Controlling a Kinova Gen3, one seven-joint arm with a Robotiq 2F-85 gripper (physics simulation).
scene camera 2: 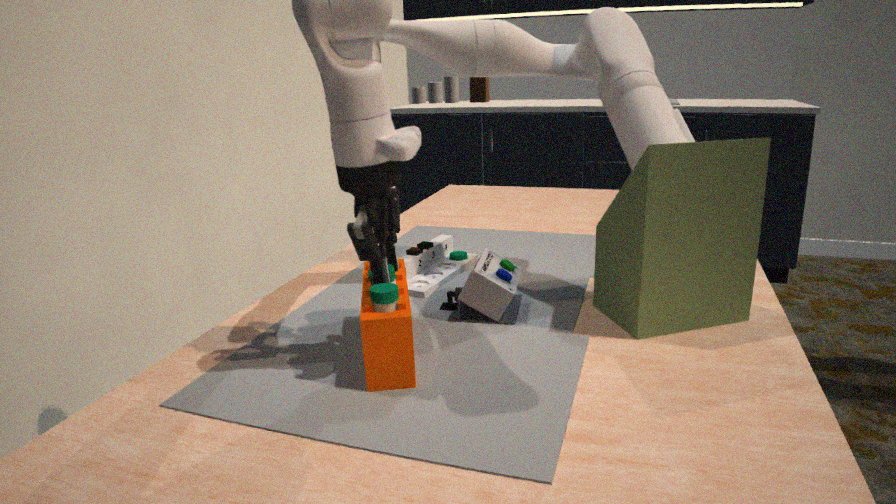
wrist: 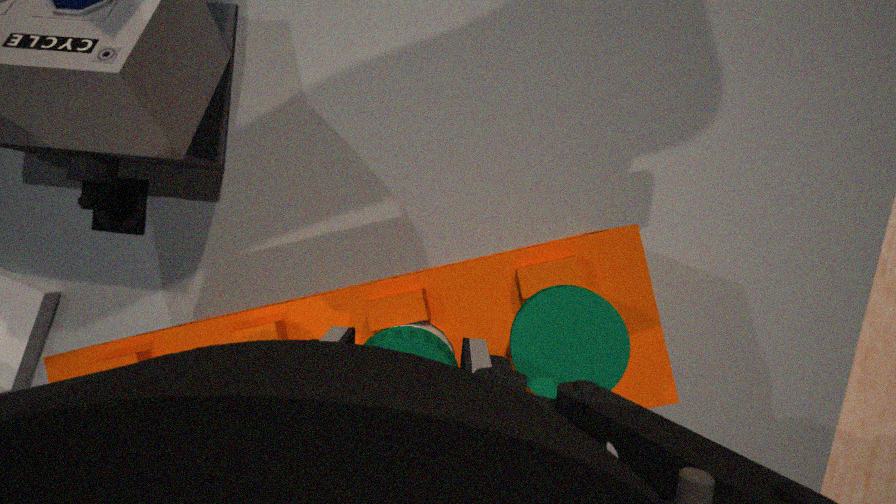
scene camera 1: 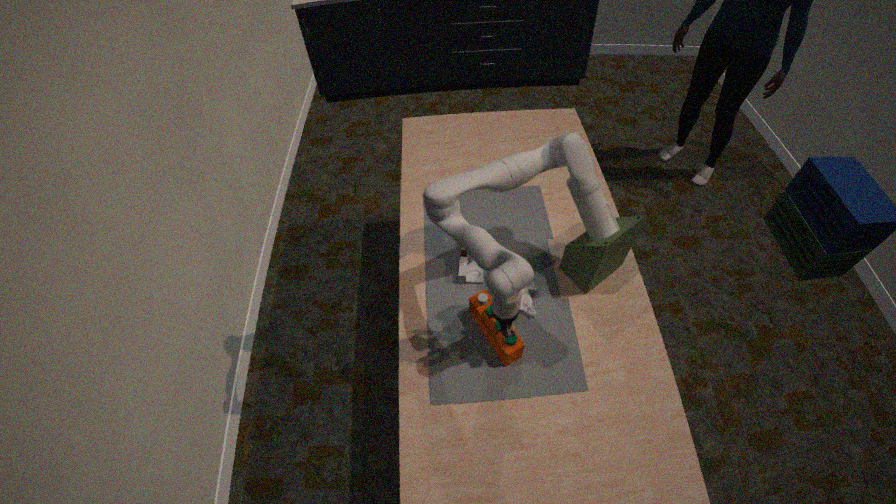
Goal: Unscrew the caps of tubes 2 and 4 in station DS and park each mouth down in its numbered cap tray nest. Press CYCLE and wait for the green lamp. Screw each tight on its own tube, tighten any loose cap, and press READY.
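Note:
The orange tube station (scene camera 2: 387, 332) stands on the grey mat. A green cap (scene camera 2: 384, 293) sits on the tube at its near end. My gripper (scene camera 2: 375, 263) points straight down over the second tube. In the wrist view my fingertips (wrist: 407, 344) straddle that tube's green cap (wrist: 410, 343), with a thin gap showing on each side. The end cap (wrist: 568, 338) is beside it. The far end tube (scene camera 1: 481, 298) shows a white open top. A green cap (scene camera 2: 458, 255) lies on the white cap tray (scene camera 2: 432, 266).
The grey button box (scene camera 2: 491, 285) has a green button (scene camera 2: 508, 265) and a blue button (scene camera 2: 503, 274); its CYCLE label (wrist: 50, 42) shows in the wrist view. The arm's green base block (scene camera 2: 679, 235) stands to the right. A person (scene camera 1: 733, 81) stands beyond the table.

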